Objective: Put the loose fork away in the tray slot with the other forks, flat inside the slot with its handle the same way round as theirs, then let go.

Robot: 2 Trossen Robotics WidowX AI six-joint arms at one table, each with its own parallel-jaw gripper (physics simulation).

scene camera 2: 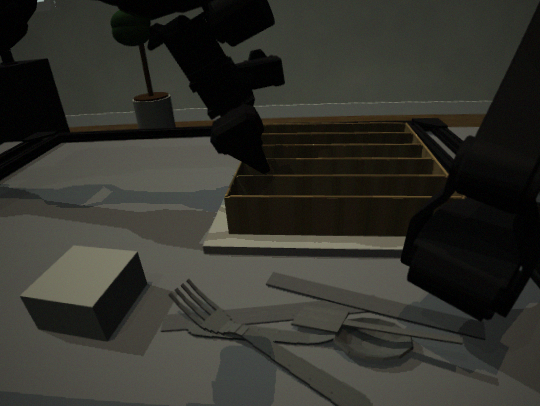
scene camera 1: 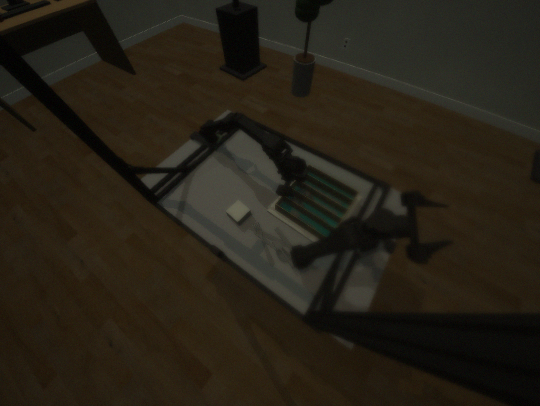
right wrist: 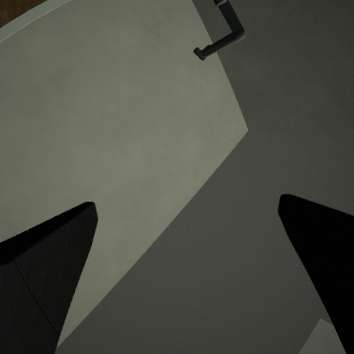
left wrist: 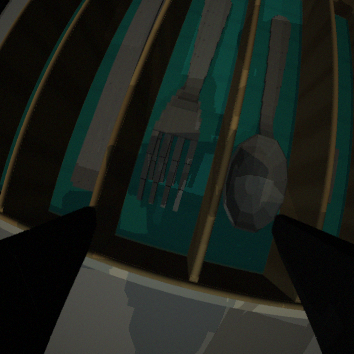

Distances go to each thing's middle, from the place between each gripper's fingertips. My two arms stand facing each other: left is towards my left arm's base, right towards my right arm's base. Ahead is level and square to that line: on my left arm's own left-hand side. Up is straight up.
Right now my left hand is 11 cm to the left of the wooden tray (scene camera 2: pixel 326 179), 2 cm short of it and 2 cm above it.
My right hand is 4 cm short of the wooden tray, 35 cm to the right of it and 33 cm above it.
